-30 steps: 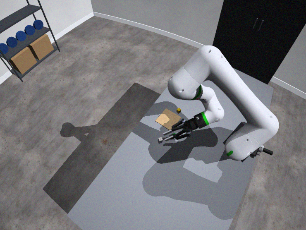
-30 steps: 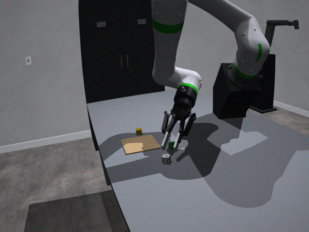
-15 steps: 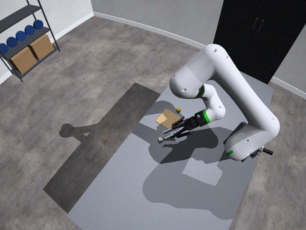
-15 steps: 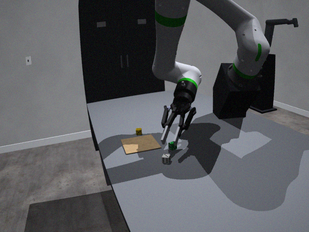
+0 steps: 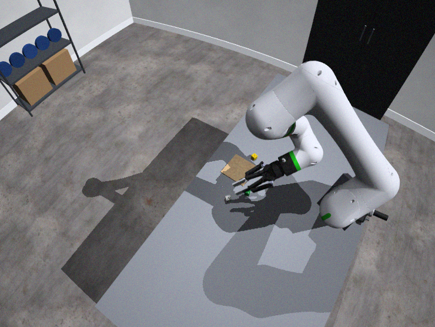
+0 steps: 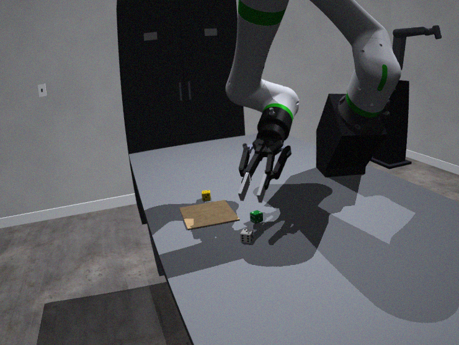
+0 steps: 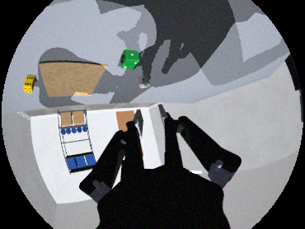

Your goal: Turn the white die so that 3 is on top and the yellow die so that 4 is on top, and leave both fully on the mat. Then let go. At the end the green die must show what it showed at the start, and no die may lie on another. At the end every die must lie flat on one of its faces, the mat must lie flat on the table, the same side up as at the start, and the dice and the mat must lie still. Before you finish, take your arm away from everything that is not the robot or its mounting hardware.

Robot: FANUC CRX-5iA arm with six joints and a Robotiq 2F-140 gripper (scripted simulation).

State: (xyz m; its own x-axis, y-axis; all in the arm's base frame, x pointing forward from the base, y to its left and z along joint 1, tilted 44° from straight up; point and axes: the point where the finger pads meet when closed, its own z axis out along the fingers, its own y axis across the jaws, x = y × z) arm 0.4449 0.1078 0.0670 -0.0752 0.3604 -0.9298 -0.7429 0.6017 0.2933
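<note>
The white die is 100 mm below my hand, 40 mm to the left of it and 40 mm ahead of it. Also, from my hand: tan mat (130 mm to the right, 110 mm below, 90 mm ahead); green die (100 mm below, 40 mm to the right, 20 mm behind); yellow die (240 mm to the right, 100 mm below, 70 mm ahead).
</note>
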